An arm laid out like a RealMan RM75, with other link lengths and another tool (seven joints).
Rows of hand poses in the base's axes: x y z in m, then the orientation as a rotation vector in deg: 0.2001, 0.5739, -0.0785, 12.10, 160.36, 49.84; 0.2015, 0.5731, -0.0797, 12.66, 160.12, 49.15; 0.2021, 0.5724, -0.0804, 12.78, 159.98, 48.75; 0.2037, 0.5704, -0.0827, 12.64, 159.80, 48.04; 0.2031, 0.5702, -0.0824, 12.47, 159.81, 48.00; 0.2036, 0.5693, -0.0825, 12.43, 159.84, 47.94; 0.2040, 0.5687, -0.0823, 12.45, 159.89, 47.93; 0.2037, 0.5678, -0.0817, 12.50, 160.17, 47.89; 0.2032, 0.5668, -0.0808, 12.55, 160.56, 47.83; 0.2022, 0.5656, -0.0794, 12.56, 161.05, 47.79; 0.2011, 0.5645, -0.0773, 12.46, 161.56, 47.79; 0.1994, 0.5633, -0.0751, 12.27, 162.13, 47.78; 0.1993, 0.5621, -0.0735, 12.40, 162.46, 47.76; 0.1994, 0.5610, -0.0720, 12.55, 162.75, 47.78; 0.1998, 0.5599, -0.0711, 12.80, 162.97, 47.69
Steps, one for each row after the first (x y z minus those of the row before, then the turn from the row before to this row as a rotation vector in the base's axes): 0.0014, -0.0008, -0.0012, -0.38, -0.22, -0.53; 0.0006, -0.0007, -0.0007, -0.24, -0.18, -0.18; 0.0016, -0.0020, -0.0023, -0.46, -0.35, -0.07; -0.0006, -0.0002, 0.0003, -0.04, -0.04, 0.10; 0.0005, -0.0009, -0.0001, -0.05, 0.01, 0.03; 0.0004, -0.0006, 0.0002, -0.01, 0.05, 0.00; -0.0003, -0.0009, 0.0006, -0.06, 0.26, 0.05; -0.0005, -0.0010, 0.0009, -0.09, 0.36, 0.08; -0.0010, -0.0012, 0.0014, -0.09, 0.45, 0.14; -0.0011, -0.0011, 0.0021, -0.07, 0.44, 0.22; -0.0017, -0.0012, 0.0022, -0.09, 0.47, 0.29; -0.0001, -0.0012, 0.0016, -0.05, 0.33, 0.02; 0.0001, -0.0011, 0.0015, -0.01, 0.31, 0.00; 0.0004, -0.0011, 0.0009, -0.07, 0.25, -0.10
